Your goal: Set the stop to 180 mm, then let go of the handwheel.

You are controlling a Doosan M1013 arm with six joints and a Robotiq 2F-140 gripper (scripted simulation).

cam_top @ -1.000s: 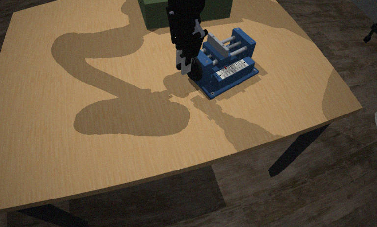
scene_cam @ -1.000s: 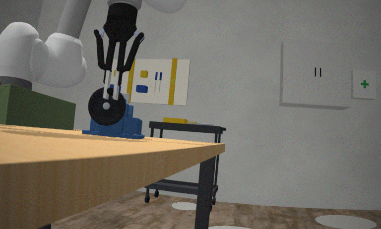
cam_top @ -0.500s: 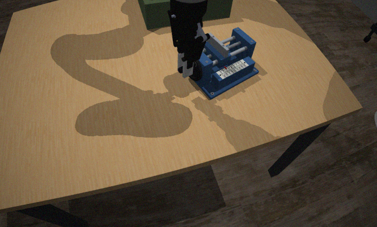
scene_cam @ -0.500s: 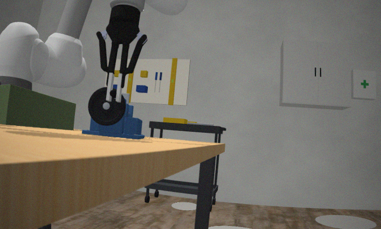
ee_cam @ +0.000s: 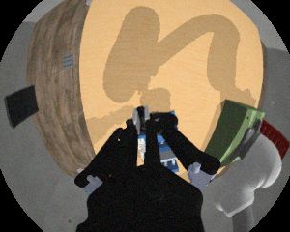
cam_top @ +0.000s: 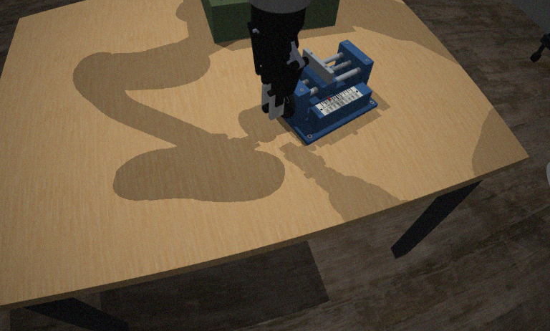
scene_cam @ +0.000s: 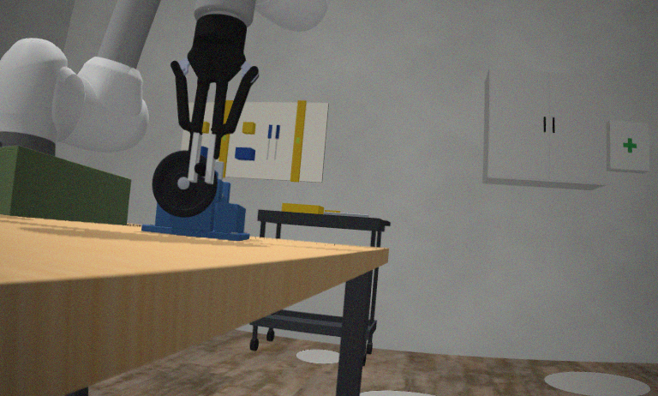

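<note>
Right now the handwheel is 1 cm behind my hand, 2 cm to the left of it and 2 cm below it. The rest, counted from my hand: stop plate 5 cm behind, 12 cm to the left, 2 cm below.
</note>
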